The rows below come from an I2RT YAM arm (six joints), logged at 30 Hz.
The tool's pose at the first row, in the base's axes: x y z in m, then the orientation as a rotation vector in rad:
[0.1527, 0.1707, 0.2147, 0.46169, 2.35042, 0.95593]
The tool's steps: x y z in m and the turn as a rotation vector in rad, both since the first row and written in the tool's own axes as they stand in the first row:
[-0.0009, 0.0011, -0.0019, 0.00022, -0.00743, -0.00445]
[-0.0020, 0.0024, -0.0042, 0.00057, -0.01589, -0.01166]
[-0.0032, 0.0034, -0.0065, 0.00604, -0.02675, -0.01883]
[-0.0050, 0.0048, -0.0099, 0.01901, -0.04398, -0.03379]
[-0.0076, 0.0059, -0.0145, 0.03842, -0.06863, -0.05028]
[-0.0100, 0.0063, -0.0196, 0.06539, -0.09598, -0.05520]
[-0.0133, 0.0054, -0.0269, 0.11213, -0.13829, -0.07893]
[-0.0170, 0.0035, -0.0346, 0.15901, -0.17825, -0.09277]
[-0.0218, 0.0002, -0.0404, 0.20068, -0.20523, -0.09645]
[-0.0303, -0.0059, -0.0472, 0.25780, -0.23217, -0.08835]
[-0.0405, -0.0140, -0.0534, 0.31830, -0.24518, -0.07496]
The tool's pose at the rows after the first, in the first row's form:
[0.1524, 0.1700, 0.2169, 0.45915, 2.34399, 0.95035]
[0.1520, 0.1691, 0.2196, 0.45371, 2.33675, 0.94292]
[0.1516, 0.1680, 0.2222, 0.45122, 2.33027, 0.92870]
[0.1511, 0.1663, 0.2258, 0.44461, 2.32233, 0.89976]
[0.1505, 0.1633, 0.2303, 0.44134, 2.31101, 0.85984]
[0.1493, 0.1597, 0.2345, 0.45563, 2.30090, 0.81572]
[0.1474, 0.1536, 0.2394, 0.45990, 2.28648, 0.73511]
[0.1454, 0.1464, 0.2439, 0.47455, 2.27263, 0.66024]
[0.1453, 0.1386, 0.2467, 0.49431, 2.26700, 0.60105]
[0.1472, 0.1266, 0.2494, 0.53284, 2.26706, 0.52929]
[0.1506, 0.1127, 0.2510, 0.57374, 2.27969, 0.46055]

